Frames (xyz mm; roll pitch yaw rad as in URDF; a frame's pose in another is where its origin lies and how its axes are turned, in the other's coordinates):
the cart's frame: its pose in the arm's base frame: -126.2 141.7 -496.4 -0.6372 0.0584 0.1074
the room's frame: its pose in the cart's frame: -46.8 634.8 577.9 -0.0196 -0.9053 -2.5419
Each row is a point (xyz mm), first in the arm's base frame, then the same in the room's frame.
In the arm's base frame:
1: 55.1 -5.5 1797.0
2: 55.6 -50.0 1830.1
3: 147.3 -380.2 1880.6
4: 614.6 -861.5 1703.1
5: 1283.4 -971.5 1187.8
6: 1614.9 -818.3 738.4
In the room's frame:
1: 1626.4 1809.8 -139.4
2: 1648.8 1852.4 -167.1
3: 1603.4 2136.7 -359.7
4: 1160.2 2653.5 -493.5
5: 378.6 2920.7 -287.0
6: -148.6 2838.1 -62.1

